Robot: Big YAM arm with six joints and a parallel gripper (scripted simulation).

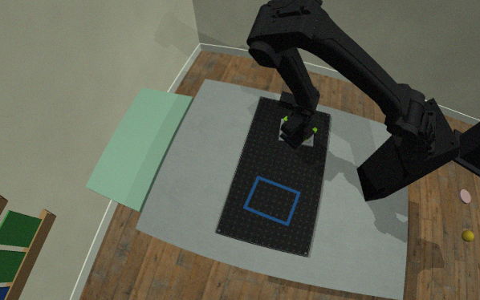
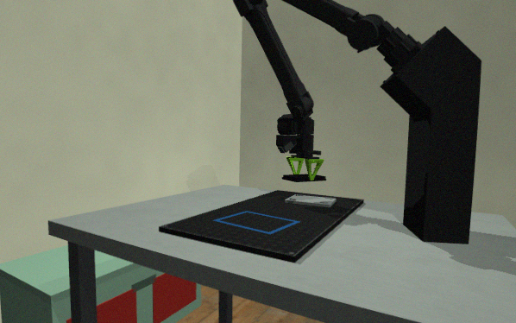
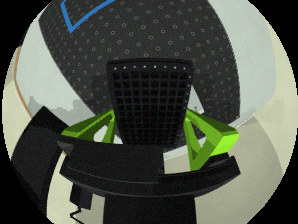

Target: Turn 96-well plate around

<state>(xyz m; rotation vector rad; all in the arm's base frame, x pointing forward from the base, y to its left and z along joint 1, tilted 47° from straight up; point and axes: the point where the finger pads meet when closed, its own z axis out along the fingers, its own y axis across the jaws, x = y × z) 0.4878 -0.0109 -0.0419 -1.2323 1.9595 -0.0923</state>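
My gripper is now 1 cm short of the plate nest N1, 6 cm to the left of it and 10 cm above it. From my hand the other things lie so: black 96-well plate: right at my hand; then A1 mark: 10 cm ahead, 9 cm to the right, 9 cm below.
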